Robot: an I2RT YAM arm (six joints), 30 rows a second.
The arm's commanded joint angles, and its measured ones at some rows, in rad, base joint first. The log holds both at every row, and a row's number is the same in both.
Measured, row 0:
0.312, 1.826, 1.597, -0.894, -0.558, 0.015
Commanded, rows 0 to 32:
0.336, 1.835, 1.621, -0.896, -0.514, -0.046
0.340, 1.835, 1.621, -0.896, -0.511, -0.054
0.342, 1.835, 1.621, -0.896, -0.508, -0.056
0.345, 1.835, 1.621, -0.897, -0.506, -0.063
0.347, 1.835, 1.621, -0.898, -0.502, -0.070
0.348, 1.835, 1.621, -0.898, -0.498, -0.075
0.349, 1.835, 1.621, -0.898, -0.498, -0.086
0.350, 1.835, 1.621, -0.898, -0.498, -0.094
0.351, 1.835, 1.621, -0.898, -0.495, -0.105
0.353, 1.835, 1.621, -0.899, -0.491, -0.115
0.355, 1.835, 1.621, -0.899, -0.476, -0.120
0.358, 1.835, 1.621, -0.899, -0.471, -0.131
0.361, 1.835, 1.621, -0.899, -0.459, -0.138
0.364, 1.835, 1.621, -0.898, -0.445, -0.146
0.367, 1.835, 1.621, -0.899, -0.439, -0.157
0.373, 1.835, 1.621, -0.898, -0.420, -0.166
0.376, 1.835, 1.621, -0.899, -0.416, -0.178
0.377, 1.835, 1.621, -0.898, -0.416, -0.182
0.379, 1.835, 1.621, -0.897, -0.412, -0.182
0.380, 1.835, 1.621, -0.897, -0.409, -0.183
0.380, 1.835, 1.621, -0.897, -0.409, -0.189
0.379, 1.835, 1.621, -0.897, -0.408, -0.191
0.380, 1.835, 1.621, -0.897, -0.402, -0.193
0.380, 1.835, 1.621, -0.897, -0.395, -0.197
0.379, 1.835, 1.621, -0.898, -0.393, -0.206
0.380, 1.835, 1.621, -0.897, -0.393, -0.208
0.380, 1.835, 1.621, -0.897, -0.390, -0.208
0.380, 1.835, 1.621, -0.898, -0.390, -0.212
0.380, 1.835, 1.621, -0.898, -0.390, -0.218
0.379, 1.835, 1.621, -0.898, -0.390, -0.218
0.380, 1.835, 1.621, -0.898, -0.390, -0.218
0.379, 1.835, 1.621, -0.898, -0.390, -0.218
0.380, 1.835, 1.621, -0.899, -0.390, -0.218
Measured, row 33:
0.376, 1.826, 1.598, -0.897, -0.393, -0.196
